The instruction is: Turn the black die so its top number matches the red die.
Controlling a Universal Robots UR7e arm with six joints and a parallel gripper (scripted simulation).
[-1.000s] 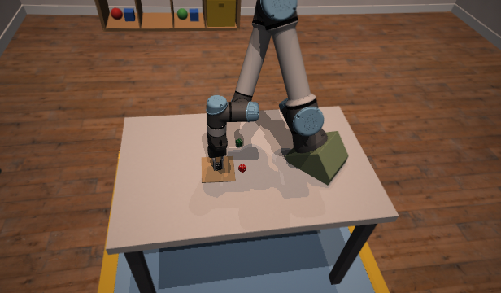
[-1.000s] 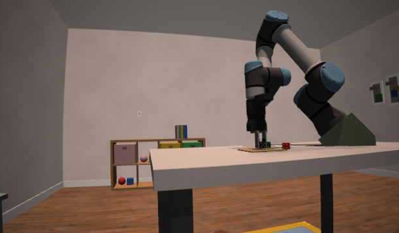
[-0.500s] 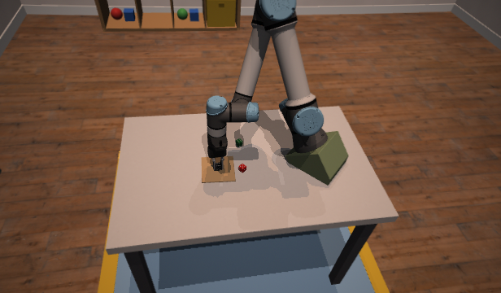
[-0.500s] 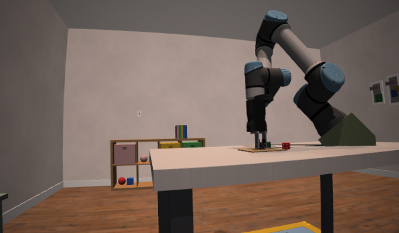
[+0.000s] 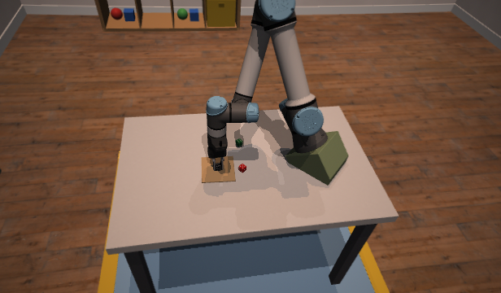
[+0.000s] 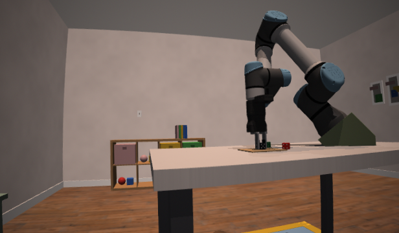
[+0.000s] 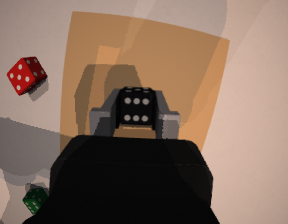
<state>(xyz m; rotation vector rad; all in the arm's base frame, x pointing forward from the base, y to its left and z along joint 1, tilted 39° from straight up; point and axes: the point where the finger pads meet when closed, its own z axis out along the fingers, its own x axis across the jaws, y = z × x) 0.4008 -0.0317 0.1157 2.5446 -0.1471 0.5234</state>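
Now: the black die 10 mm below my hand. The rest, counted from my hand: red die (90 mm behind, 40 mm to the left, 10 mm below); then green die (150 mm behind, 100 mm to the right, 10 mm below); then tan mat (20 mm below).
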